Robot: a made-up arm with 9 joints. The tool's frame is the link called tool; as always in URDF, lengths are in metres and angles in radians. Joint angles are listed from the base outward. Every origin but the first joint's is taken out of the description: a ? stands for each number. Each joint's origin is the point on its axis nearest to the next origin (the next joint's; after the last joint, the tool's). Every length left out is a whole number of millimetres.
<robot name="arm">
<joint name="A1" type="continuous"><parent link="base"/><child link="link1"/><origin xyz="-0.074 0 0.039" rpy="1.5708 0 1.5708"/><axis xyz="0 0 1"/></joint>
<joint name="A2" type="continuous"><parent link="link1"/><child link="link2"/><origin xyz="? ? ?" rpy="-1.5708 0 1.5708"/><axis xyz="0 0 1"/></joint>
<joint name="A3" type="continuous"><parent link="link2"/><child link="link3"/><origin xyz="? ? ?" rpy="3.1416 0 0"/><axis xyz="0 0 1"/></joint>
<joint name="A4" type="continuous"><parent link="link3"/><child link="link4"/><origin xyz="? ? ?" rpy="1.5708 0 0"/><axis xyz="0 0 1"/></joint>
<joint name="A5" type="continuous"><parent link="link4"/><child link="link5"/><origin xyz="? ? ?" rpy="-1.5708 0 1.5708"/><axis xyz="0 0 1"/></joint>
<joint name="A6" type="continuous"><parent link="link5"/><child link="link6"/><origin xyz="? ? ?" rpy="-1.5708 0 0"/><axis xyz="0 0 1"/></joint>
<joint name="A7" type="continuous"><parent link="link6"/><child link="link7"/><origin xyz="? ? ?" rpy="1.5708 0 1.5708"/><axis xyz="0 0 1"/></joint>
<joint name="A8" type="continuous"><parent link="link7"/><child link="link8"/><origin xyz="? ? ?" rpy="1.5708 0 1.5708"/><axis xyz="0 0 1"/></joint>
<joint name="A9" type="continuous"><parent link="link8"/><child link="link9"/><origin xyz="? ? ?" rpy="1.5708 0 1.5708"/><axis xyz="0 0 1"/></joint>
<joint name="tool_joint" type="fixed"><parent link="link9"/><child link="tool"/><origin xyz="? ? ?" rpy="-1.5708 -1.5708 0"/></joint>
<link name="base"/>
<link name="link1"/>
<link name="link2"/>
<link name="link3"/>
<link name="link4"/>
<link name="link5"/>
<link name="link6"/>
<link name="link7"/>
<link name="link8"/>
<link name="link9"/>
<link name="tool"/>
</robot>
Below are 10 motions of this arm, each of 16 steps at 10 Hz.
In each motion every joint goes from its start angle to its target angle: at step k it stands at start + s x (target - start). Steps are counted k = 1, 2, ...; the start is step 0. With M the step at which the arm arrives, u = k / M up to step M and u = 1 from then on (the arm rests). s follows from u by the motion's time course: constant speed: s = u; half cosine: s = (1 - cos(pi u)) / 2; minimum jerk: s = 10 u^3 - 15 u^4 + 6 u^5.
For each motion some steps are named. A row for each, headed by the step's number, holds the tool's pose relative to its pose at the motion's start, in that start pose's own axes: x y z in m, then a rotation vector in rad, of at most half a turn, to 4 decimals.
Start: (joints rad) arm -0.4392 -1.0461 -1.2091 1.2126 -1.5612 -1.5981 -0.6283 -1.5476 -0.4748
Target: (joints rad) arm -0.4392 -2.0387 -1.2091 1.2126 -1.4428 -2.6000 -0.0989 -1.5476 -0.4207
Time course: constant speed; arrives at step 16
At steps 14, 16:
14: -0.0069 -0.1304 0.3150 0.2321 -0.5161 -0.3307
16: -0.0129 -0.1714 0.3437 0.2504 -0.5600 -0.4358

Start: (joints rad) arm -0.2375 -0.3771 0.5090 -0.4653 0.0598 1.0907 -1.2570 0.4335 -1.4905
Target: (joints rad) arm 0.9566 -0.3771 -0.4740 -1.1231 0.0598 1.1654 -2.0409 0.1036 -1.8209
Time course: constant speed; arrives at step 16
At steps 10, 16:
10: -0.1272 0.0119 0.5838 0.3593 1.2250 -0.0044
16: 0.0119 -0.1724 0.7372 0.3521 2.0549 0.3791

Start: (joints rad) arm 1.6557 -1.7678 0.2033 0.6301 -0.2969 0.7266 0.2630 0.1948 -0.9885
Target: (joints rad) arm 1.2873 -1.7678 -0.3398 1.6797 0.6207 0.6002 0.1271 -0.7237 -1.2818
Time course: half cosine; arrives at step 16
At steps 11, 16:
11: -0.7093 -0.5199 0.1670 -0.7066 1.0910 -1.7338
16: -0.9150 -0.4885 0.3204 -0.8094 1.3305 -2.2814

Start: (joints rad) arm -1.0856 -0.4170 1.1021 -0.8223 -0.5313 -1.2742 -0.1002 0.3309 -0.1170
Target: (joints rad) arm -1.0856 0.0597 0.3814 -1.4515 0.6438 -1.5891 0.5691 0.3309 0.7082
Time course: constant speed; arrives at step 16
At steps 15, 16:
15: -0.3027 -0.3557 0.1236 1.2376 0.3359 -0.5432
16: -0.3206 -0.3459 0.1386 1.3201 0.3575 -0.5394

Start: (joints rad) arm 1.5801 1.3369 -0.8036 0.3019 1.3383 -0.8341 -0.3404 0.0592 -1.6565
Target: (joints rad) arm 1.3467 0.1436 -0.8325 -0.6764 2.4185 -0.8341 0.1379 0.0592 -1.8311
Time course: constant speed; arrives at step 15
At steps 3, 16:
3: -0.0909 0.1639 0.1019 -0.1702 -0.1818 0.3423
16: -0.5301 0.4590 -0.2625 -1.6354 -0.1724 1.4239

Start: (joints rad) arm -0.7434 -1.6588 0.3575 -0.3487 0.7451 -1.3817 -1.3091 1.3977 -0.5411
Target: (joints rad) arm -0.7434 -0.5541 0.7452 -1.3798 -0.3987 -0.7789 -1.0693 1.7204 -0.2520
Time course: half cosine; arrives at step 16
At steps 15, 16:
15: -0.8593 -0.1790 0.5535 -1.1855 -0.4875 -1.3028
16: -0.8653 -0.1724 0.5592 -1.2032 -0.4929 -1.3089

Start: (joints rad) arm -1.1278 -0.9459 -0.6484 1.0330 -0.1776 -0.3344 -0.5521 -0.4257 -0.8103
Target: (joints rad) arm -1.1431 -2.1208 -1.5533 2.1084 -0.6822 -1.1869 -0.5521 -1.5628 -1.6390
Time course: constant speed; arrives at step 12
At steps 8, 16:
8: -0.2703 0.1265 0.0988 -0.9671 -0.6530 -0.2892
16: -0.4295 0.1473 -0.0096 -1.0937 -1.0053 -0.5927

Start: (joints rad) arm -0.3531 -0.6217 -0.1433 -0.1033 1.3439 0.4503 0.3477 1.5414 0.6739
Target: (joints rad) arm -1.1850 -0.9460 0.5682 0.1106 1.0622 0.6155 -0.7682 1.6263 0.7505
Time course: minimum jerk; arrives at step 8
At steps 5, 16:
5: -0.3817 0.4348 0.5084 -1.1067 0.5760 -0.5247
16: -0.4828 0.6912 0.5428 -1.3841 0.8375 -0.7498

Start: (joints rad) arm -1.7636 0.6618 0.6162 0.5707 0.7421 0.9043 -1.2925 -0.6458 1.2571
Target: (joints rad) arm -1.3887 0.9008 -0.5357 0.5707 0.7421 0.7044 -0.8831 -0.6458 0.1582
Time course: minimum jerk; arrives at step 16
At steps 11, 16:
11: 0.3416 0.2330 -0.2846 -0.4665 -0.7135 -0.1651
16: 0.4426 0.3363 -0.2494 -0.5550 -0.8590 -0.2538

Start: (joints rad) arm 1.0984 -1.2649 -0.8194 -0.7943 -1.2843 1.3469 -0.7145 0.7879 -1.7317
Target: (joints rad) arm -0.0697 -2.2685 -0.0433 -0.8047 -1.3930 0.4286 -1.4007 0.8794 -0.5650
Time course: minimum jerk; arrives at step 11
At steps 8, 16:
8: -0.2530 -0.5268 0.3292 -1.1477 0.2214 -0.0799
16: -0.2507 -0.4931 0.4410 -1.3155 0.2056 -0.0522

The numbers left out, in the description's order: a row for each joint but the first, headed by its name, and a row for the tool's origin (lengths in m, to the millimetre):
A2: -0.237 0.032 0
A3: -0.105 0.115 0
A4: -0.028 0.35 0
A5: -0.186 0.022 0
A6: 0.22 0.292 0
A7: -0.142 0.034 0
A8: -0.129 0.11 0
A9: 0.064 -0.089 0
tool: -0.114 0.075 0

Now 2 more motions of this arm.
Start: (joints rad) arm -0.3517 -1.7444 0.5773 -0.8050 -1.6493 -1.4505 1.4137 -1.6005 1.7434
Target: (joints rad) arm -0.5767 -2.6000 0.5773 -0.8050 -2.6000 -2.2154 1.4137 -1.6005 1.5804
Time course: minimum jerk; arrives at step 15
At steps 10, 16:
10: -0.1194 -0.0563 0.3562 -0.0011 -0.3865 -0.2607
16: -0.1668 -0.0461 0.4478 -0.0450 -0.5291 -0.3875

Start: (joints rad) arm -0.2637 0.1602 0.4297 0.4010 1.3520 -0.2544 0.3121 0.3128 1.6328
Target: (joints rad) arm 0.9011 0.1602 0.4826 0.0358 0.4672 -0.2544 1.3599 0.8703 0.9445
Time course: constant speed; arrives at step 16
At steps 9, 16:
9: -0.5286 -0.2895 -0.5326 0.0874 1.3442 -0.8999
16: -1.0747 -0.0519 -0.6447 0.5141 2.5222 -1.0382

